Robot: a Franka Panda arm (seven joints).
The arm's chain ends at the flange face. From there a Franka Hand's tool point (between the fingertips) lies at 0.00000 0.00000 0.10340 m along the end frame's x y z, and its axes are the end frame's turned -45 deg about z.
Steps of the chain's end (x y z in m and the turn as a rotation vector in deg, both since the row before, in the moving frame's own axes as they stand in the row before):
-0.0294 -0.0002 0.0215 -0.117 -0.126 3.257
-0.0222 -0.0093 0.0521 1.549 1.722 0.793
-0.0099 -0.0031 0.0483 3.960 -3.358 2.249
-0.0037 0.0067 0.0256 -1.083 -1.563 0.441
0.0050 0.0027 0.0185 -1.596 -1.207 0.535
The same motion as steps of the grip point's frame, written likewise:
-0.0210 -0.0210 0.0215 0.006 -0.172 3.257
-0.0050 -0.0220 0.0520 -0.122 2.313 0.793
-0.0039 -0.0185 0.0479 5.175 0.426 2.249
-0.0107 0.0015 0.0255 0.339 -1.871 0.441
-0.0020 0.0059 0.0184 -0.275 -1.982 0.535

